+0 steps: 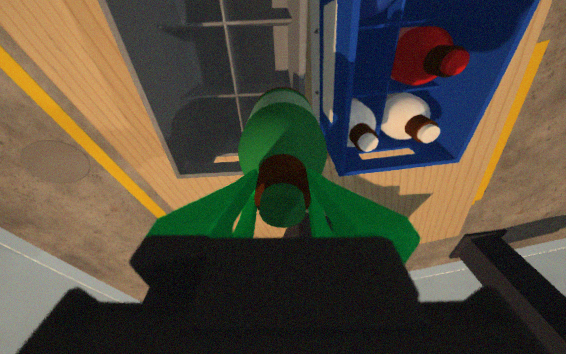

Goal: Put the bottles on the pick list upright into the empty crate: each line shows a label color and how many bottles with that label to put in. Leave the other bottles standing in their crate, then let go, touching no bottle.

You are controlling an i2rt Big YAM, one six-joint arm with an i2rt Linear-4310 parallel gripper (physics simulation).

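Places are measured from the arm's base along level axes (x left, y back, z up), in millimetres.
Pixels of known places: gripper, fingertip midpoint: (282, 176).
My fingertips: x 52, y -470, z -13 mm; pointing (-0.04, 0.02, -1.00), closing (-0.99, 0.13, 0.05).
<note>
Behind a point stands the place of what it marks.
My gripper (282, 176) @(x 52, y -470, z -13 mm) is shut on the neck of a green bottle (284, 135) @(x 47, y -494, z -25 mm), between its green fingers. The bottle hangs in front of the near right part of the grey crate (150, 100) @(x 195, y -508, z -143 mm) and hides some of its wall and compartments. The grey crate's visible compartments hold no bottle. In the blue crate (400, 167) @(x -121, y -363, z -138 mm) on the right, a red bottle (417, 55) @(x -141, y -504, z -192 mm) and two white bottles (406, 116) @(x -146, y -421, z -190 mm) (364, 119) @(x -79, y -426, z -190 mm) stand in compartments; part of a blue bottle shows at the top edge. The pick list does not show.
Both crates stand side by side on a wooden table (195, 192) @(x 313, y -233, z -313 mm). Yellow strips (85, 135) (512, 122) run along the left and right. A dark bar (520, 270) is at the lower right. A pale upright strip (330, 65) @(x -32, y -503, z -216 mm) is at the blue crate's left wall.
</note>
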